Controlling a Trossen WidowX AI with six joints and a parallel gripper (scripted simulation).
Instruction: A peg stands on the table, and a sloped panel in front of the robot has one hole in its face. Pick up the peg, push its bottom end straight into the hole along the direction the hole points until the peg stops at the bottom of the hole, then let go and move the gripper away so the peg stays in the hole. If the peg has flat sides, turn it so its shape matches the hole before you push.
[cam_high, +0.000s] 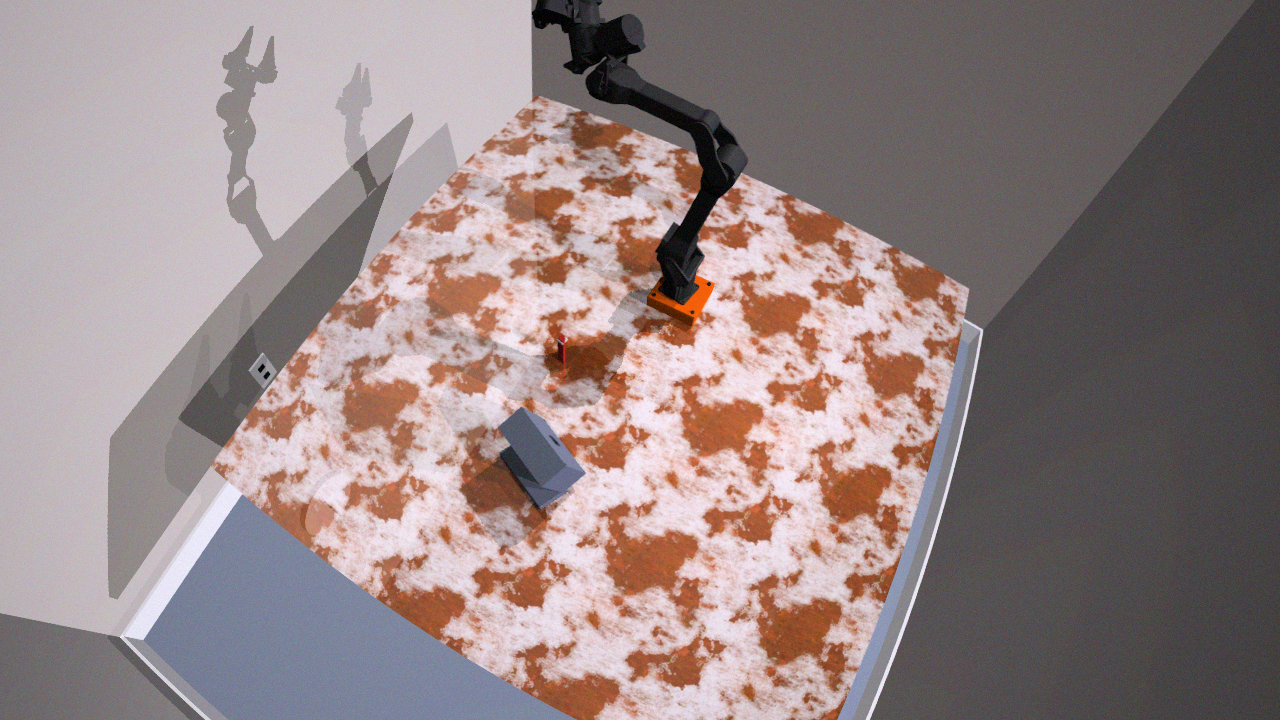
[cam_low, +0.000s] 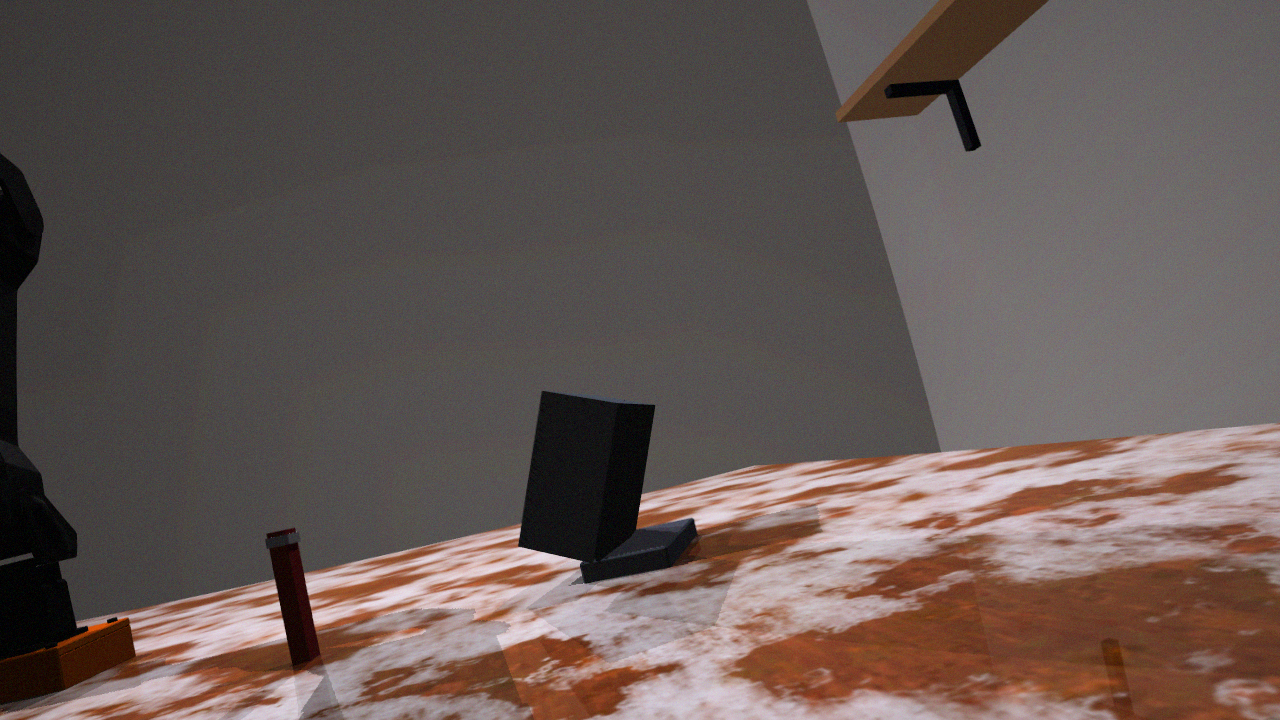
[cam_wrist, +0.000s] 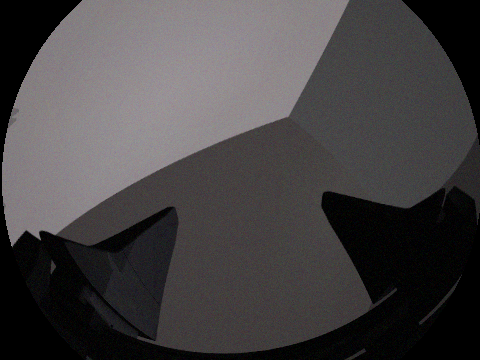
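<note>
Now: gripper tip 59 cm above the peg, 34 cm short of it and 28 cm to the right of it. From my gripper tip the other things lie so: grey sloped panel 57 cm below, 53 cm ahead, 39 cm to the left.
</note>
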